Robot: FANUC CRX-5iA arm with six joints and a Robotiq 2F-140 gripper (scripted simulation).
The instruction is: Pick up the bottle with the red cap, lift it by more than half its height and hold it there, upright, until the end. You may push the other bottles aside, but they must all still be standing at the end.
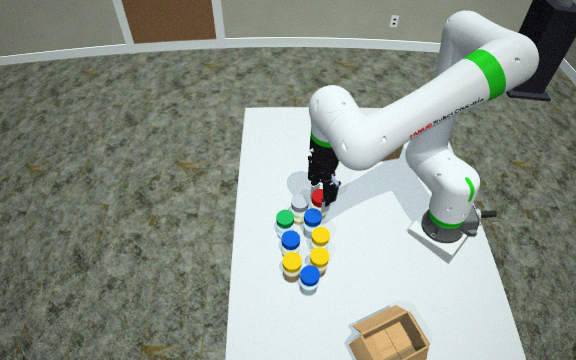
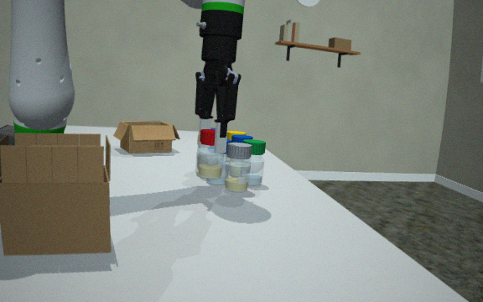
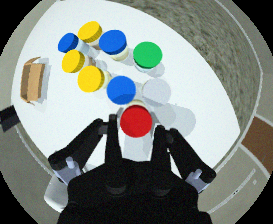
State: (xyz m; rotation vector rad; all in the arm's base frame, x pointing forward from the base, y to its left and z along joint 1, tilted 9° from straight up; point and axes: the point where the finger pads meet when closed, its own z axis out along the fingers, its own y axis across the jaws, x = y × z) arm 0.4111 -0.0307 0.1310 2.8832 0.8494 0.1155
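Now: hand 7 cm above the grey-capped bottle and 6 cm short of it. Round my hand: yellow-capped bottle: 12 cm to the left, 7 cm below; then red-capped bottle: 4 cm below; then green-capped bottle: 11 cm ahead, 7 cm below, 6 cm to the left.
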